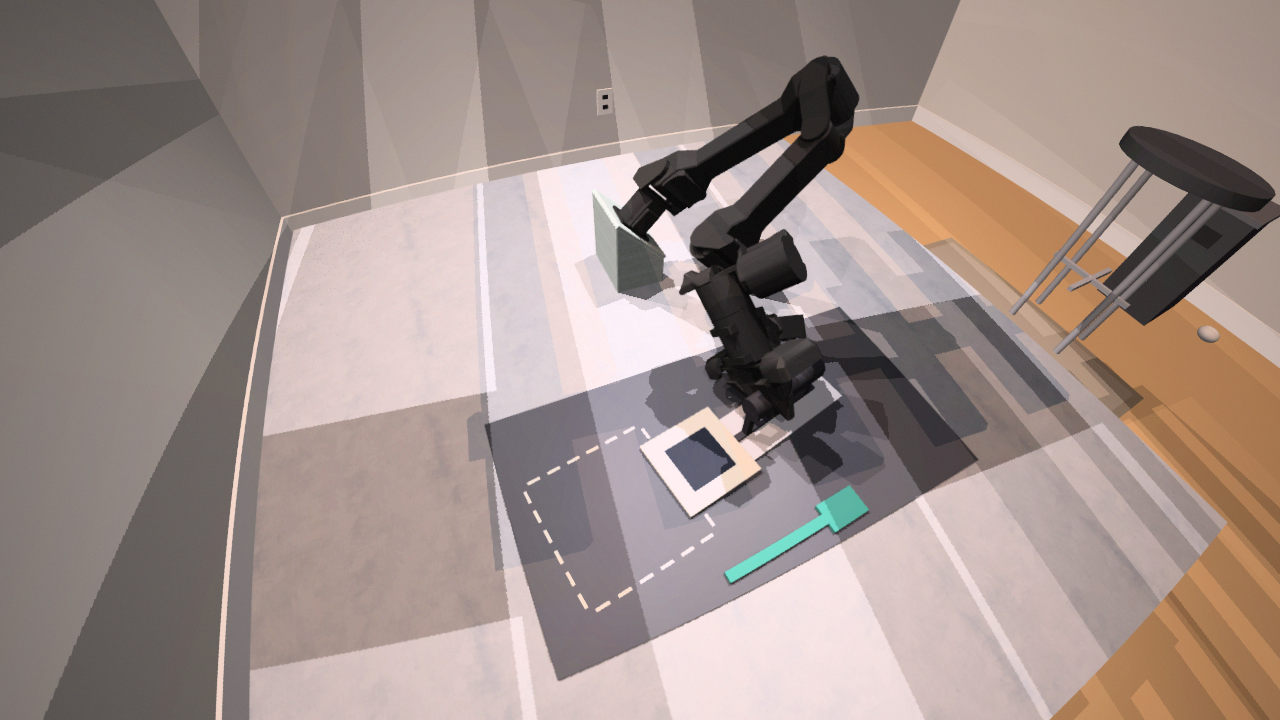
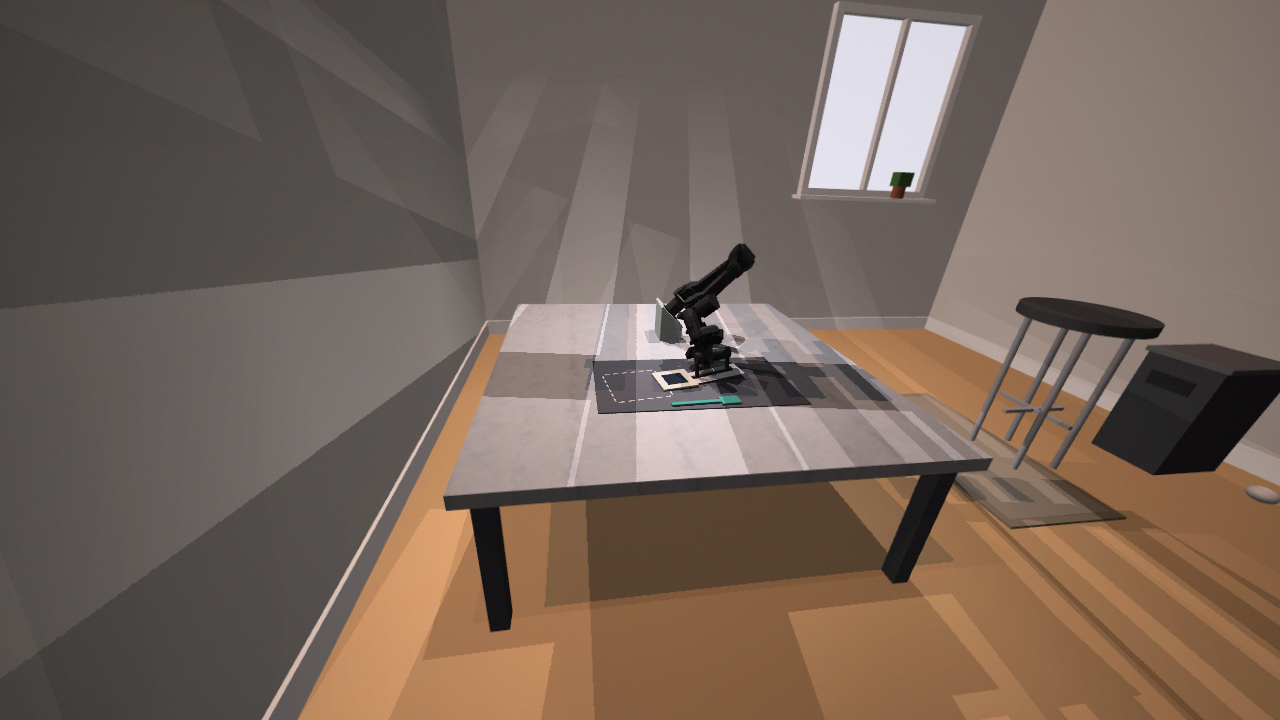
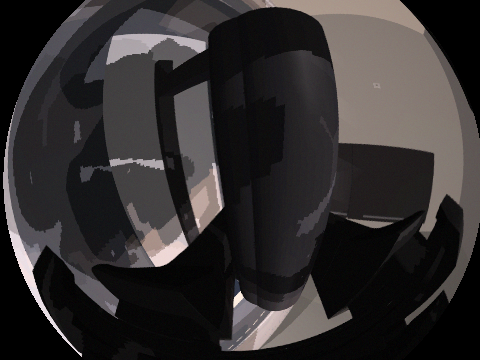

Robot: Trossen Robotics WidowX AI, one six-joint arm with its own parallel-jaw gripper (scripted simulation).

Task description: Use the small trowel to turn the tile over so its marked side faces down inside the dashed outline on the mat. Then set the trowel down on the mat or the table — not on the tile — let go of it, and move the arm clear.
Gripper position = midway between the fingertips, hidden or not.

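Note:
Gripper (image 1: 782, 417), visible also in image 2 (image 2: 710, 366) and image 3 (image 3: 260, 206). Dark mat (image 1: 613, 520), appearing likewise in image 2 (image 2: 761, 385) and image 3 (image 3: 69, 201). Image 1 shows in addition a square tile (image 1: 699, 459) and a teal long-handled tool (image 1: 839, 510).

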